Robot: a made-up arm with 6 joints. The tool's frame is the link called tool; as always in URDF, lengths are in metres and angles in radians. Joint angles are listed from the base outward.
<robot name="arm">
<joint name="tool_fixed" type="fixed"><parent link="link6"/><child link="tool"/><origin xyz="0 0 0" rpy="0 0 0"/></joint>
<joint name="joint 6" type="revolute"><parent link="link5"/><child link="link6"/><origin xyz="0 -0.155 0" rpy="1.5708 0 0"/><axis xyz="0 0 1"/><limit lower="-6.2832" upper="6.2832"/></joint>
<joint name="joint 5" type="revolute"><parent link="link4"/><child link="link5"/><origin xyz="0 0 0" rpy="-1.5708 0 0"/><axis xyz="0 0 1"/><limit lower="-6.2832" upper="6.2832"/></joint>
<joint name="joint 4" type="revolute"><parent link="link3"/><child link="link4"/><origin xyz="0 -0.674 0" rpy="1.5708 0 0"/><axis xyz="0 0 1"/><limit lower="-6.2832" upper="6.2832"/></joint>
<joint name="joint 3" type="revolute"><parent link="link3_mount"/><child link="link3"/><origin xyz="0 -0.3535 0" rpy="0 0 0"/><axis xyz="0 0 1"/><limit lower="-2.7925" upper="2.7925"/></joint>
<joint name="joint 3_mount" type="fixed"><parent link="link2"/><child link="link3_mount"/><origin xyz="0 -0.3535 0" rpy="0 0 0"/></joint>
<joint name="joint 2" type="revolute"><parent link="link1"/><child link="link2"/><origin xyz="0 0.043 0" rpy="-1.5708 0 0"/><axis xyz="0 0 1"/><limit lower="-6.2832" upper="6.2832"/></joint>
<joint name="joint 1" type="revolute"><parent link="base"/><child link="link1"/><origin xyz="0 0 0.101" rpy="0 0 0"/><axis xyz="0 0 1"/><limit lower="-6.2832" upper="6.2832"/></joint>
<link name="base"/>
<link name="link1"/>
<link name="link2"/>
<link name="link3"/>
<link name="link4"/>
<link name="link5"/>
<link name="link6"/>
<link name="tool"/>
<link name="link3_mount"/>
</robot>
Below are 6 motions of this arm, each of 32 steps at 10 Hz.
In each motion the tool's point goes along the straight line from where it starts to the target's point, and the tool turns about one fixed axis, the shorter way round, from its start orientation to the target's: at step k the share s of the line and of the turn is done. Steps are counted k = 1, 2, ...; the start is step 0. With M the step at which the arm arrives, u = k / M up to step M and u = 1 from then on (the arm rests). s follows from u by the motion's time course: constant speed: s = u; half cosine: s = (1 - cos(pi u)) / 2; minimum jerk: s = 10 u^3 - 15 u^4 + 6 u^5.
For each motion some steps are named. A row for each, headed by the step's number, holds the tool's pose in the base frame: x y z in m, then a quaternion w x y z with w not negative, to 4 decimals.
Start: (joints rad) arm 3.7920 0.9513 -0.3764 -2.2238 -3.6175 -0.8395
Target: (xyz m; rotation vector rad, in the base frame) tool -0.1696 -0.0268 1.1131 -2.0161 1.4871 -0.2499
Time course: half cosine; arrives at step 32
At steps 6, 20, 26, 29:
6: -0.6273 -0.4533 0.9958 0.4357 -0.8472 0.2965 -0.0672
20: -0.3239 -0.1705 1.0736 0.3543 -0.7995 0.4774 -0.0862
26: -0.2117 -0.0660 1.1023 0.3202 -0.7732 0.5396 -0.0923
29: -0.1804 -0.0368 1.1103 0.3104 -0.7650 0.5564 -0.0939

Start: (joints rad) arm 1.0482 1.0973 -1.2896 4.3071 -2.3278 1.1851
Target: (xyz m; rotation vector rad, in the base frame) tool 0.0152 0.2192 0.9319 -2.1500 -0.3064 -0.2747
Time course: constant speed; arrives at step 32
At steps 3, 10, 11, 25, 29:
3: 0.1416 0.5300 0.9836 0.4404 -0.7806 -0.4422 -0.0338
10: 0.1111 0.4550 0.9711 0.4496 -0.8118 -0.3688 -0.0533
11: 0.1067 0.4443 0.9694 0.4507 -0.8158 -0.3581 -0.0560
25: 0.0457 0.2942 0.9444 0.4590 -0.8596 -0.2039 -0.0936
29: 0.0283 0.2514 0.9373 0.4591 -0.8679 -0.1586 -0.1039

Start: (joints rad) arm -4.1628 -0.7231 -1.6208 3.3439 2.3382 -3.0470
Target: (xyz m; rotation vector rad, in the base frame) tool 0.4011 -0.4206 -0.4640 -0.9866 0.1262 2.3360
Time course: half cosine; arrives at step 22
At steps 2, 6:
2: 0.3987 -0.6848 0.1447 0.3989 -0.6024 0.3723 0.5826
6: 0.3991 -0.6438 0.0501 0.3893 -0.5755 0.3262 0.6410

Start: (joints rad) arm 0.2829 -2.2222 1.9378 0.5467 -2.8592 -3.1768
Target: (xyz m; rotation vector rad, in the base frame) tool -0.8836 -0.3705 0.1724 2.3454 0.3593 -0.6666
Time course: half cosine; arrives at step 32
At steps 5, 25, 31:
5: -0.7307 -0.1990 0.1664 0.0910 0.9144 0.3943 -0.0059
25: -0.8652 -0.3498 0.1717 0.3055 0.9089 0.1709 -0.2267
31: -0.8832 -0.3701 0.1724 0.3315 0.8979 0.1382 -0.2545

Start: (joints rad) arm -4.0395 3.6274 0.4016 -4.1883 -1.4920 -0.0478
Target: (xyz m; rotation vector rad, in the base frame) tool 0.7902 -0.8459 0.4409 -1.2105 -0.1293 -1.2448
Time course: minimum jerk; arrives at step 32
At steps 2, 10, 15, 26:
2: 0.6391 -0.6563 -0.8946 0.7837 -0.3025 0.4892 -0.2346
10: 0.6661 -0.6901 -0.6566 0.7861 -0.3581 0.4021 -0.3036
15: 0.7057 -0.7398 -0.3065 0.7676 -0.4295 0.2631 -0.3963
26: 0.7828 -0.8366 0.3756 0.6594 -0.5258 -0.0285 -0.5366

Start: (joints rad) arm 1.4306 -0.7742 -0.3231 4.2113 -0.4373 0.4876
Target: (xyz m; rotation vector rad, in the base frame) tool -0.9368 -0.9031 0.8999 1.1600 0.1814 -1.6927
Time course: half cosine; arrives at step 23
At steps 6, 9, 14, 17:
6: -0.3741 -1.1351 0.9891 0.8462 0.4367 -0.1498 -0.2660
9: -0.4904 -1.0871 0.9707 0.7999 0.4604 -0.1051 -0.3704
14: -0.7144 -0.9948 0.9352 0.6762 0.4855 -0.0149 -0.5539
17: -0.8306 -0.9469 0.9167 0.5961 0.4875 0.0326 -0.6371

